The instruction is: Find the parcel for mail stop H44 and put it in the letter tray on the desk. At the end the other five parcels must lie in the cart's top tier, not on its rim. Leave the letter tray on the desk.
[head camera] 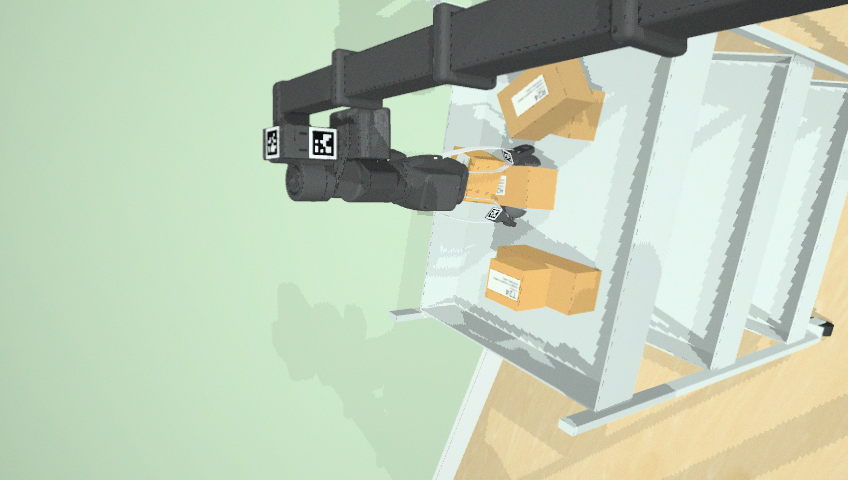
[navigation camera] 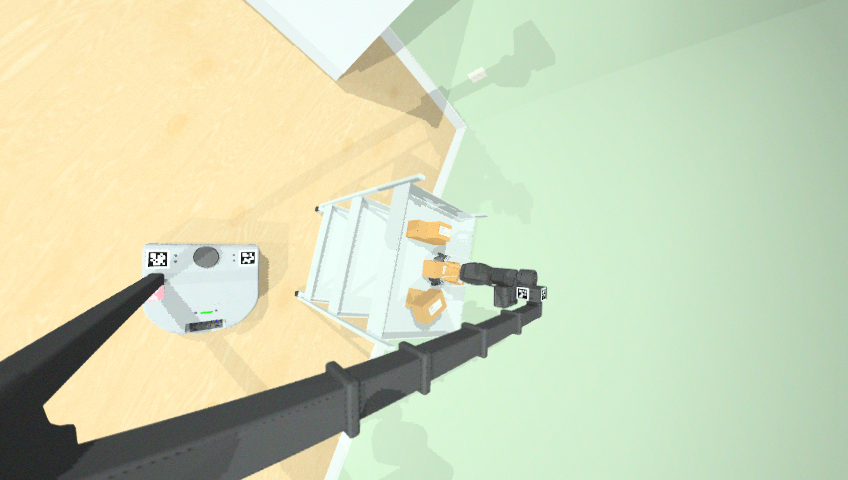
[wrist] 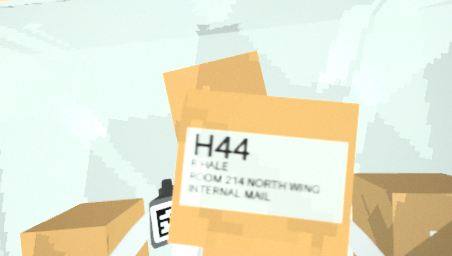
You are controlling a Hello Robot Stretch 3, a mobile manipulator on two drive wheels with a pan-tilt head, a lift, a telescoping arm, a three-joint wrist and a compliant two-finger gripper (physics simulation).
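Where they show: robot's base at its link origin: (navigation camera: 206, 256).
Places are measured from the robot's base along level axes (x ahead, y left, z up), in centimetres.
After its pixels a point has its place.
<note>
My gripper (head camera: 520, 186) {x -2.2, y -60.3, z 67.0 cm} (navigation camera: 438, 270) {x -2.2, y -60.3, z 67.0 cm} is shut on the H44 parcel (head camera: 484, 184) {x -2.3, y -60.8, z 74.7 cm} (navigation camera: 453, 271) {x -2.5, y -60.8, z 75.6 cm} (wrist: 270, 111) {x -4.6, y -64.8, z 77.0 cm}, over the cart's top tier. Its label faces the wrist camera. A second brown box (head camera: 541, 187) {x -1.9, y -55.3, z 70.0 cm} (navigation camera: 432, 270) {x -2.2, y -55.4, z 71.5 cm} (wrist: 225, 75) {x -3.5, y -67.4, z 71.9 cm} adjoins it on the far side, tilted against it in the wrist view. One fingertip is hidden there. Beside them in the tier are a labelled parcel (head camera: 550, 115) {x -9.9, y -49.7, z 75.1 cm} (navigation camera: 423, 302) {x -10.5, y -48.3, z 75.0 cm} leaning over another box (head camera: 586, 127) {x -9.1, y -49.8, z 68.3 cm}, and a T24 parcel (head camera: 532, 291) {x 10.6, y -52.7, z 74.3 cm} (navigation camera: 437, 233) {x 9.2, y -52.4, z 76.2 cm} against another box (head camera: 574, 291) {x 10.4, y -49.0, z 71.0 cm} (navigation camera: 418, 230) {x 10.1, y -49.2, z 71.5 cm}. The letter tray does not show.
The pale cart (head camera: 624, 356) {x 17.2, y -42.8, z 69.8 cm} (navigation camera: 389, 255) {x 2.8, y -39.7, z 70.3 cm} has raised walls around its top tier and lower shelves. The robot's base (navigation camera: 202, 285) {x -9.4, y 1.0, z 16.0 cm} stands on the wooden floor beside the cart. The arm (head camera: 535, 35) {x -9.3, y -27.6, z 102.6 cm} (navigation camera: 279, 392) {x -8.2, y -5.5, z 99.9 cm} reaches past it along the green wall. A white block-like surface (navigation camera: 345, 29) {x 94.7, y -38.8, z 35.9 cm} shows at the top.
</note>
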